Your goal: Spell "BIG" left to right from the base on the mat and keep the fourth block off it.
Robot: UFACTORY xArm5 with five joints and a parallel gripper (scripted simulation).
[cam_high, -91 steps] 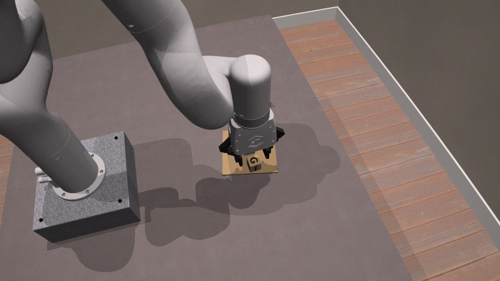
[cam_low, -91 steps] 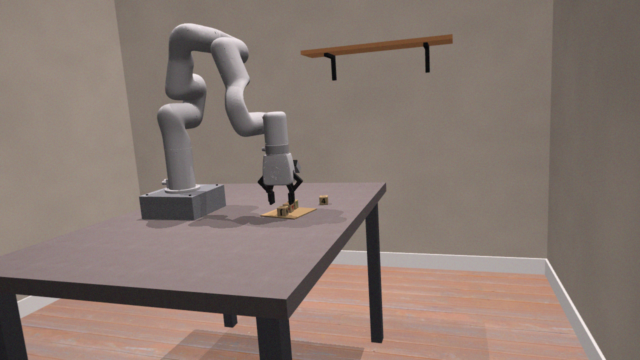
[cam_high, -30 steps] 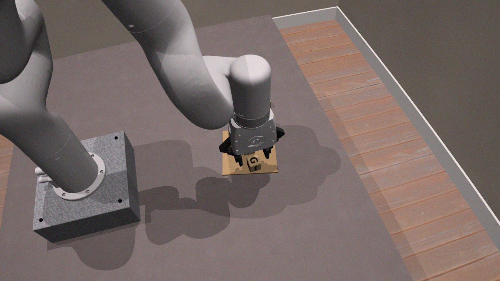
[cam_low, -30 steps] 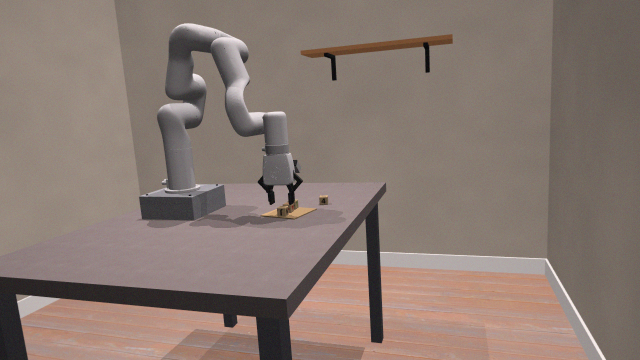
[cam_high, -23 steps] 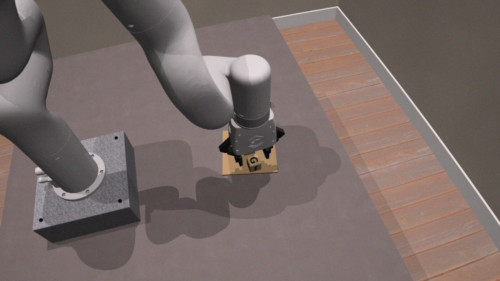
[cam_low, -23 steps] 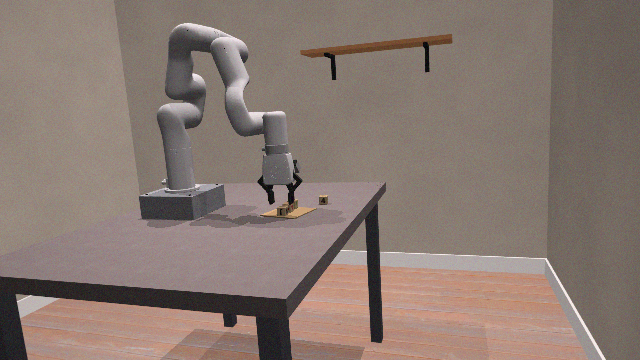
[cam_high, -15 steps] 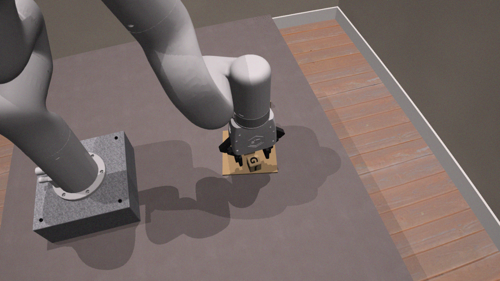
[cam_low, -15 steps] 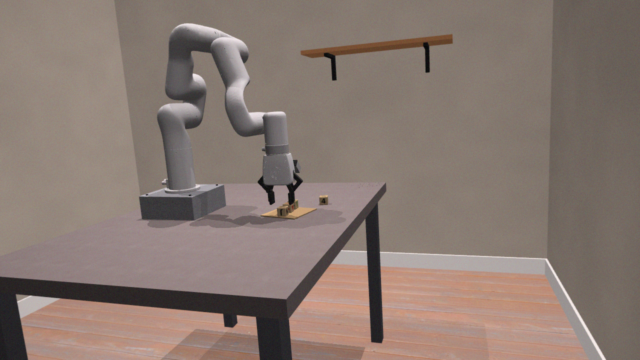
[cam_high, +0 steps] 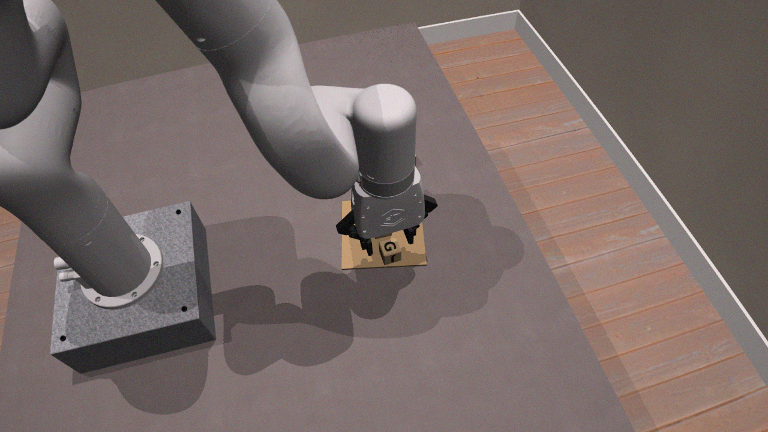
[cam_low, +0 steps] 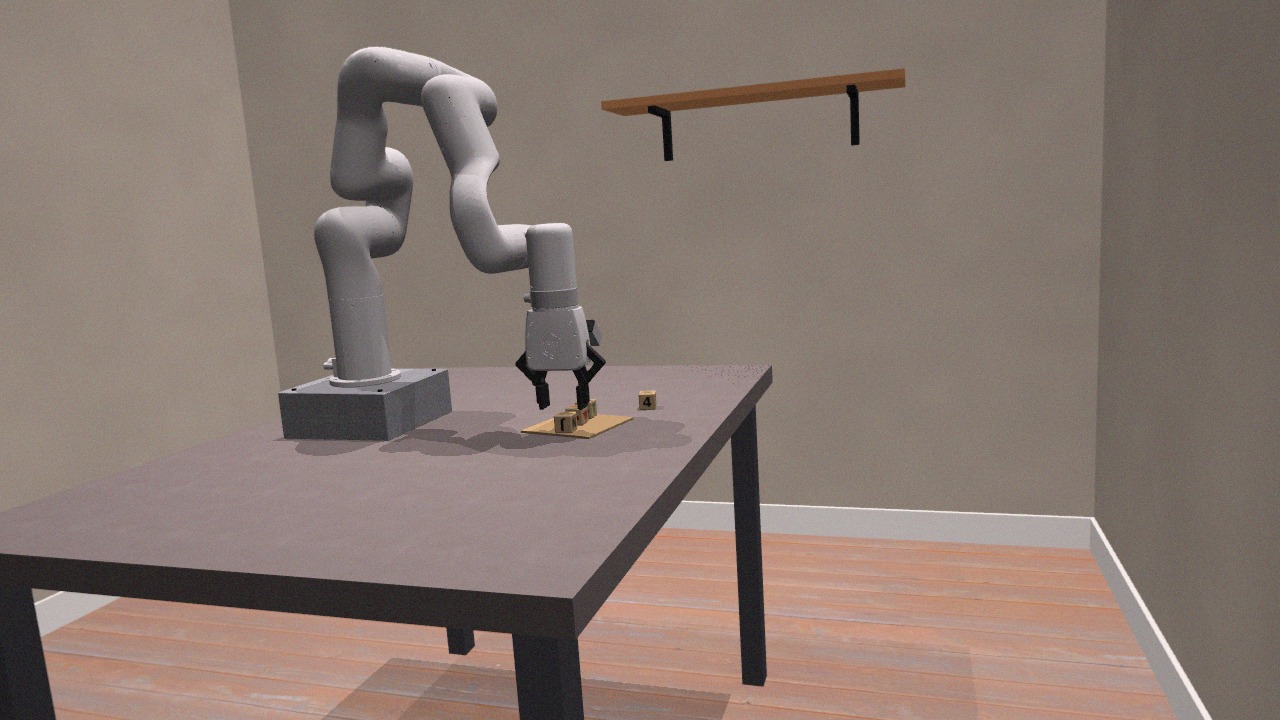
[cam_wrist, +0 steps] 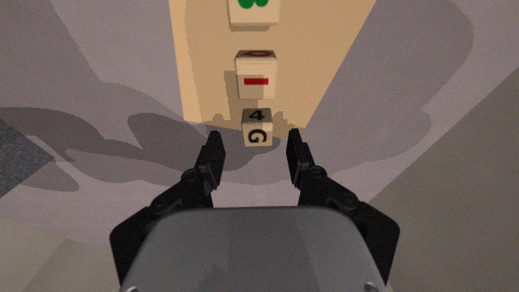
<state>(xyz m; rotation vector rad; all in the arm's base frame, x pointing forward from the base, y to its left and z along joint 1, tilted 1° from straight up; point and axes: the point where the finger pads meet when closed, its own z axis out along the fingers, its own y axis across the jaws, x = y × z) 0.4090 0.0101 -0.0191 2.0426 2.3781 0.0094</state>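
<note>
Now: the G block 4 cm below my hand. Round my hand: tan mat 6 cm below, 5 cm to the left; B block 10 cm to the left, 4 cm below, 1 cm behind.
</note>
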